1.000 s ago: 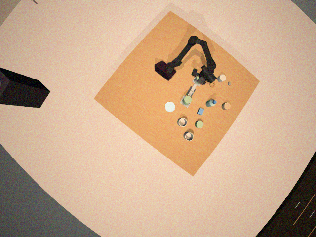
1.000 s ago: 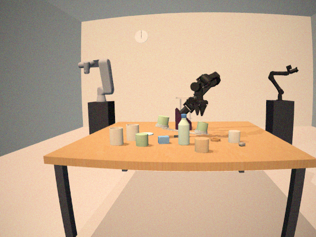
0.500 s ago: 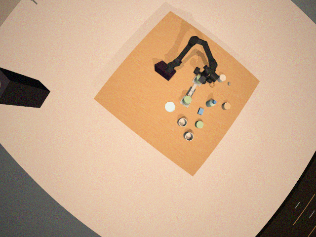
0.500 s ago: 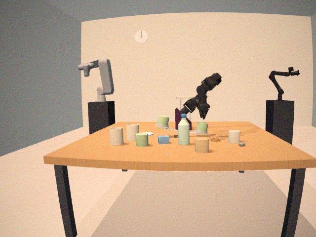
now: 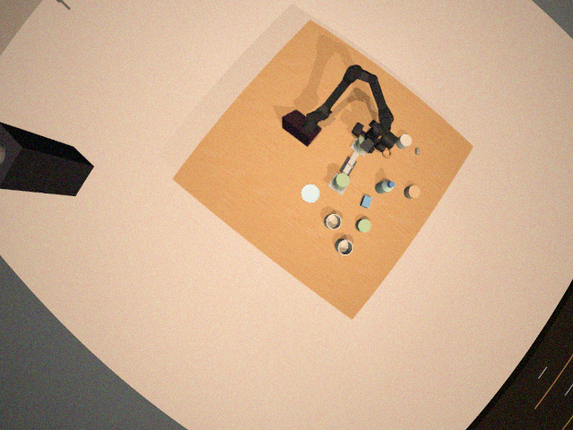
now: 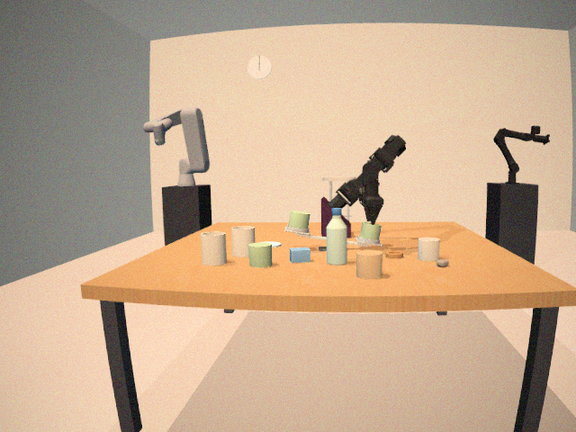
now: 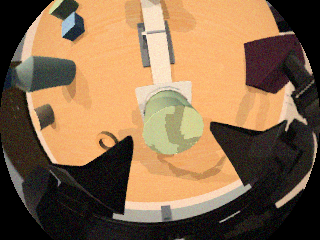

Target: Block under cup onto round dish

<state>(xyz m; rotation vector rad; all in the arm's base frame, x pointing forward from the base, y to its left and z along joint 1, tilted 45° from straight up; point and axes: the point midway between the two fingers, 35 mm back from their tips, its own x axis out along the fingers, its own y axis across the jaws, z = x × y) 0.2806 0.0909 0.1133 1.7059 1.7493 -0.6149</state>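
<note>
Now: gripper tip 50 mm above the pale green block. From my gripper tip the other things lie so: bottle 230 mm ahead, 120 mm to the right, 20 mm above; grey piece 280 mm ahead, 200 mm to the left, 80 mm below; blue block 200 mm ahead, 240 mm to the right, 70 mm below.
</note>
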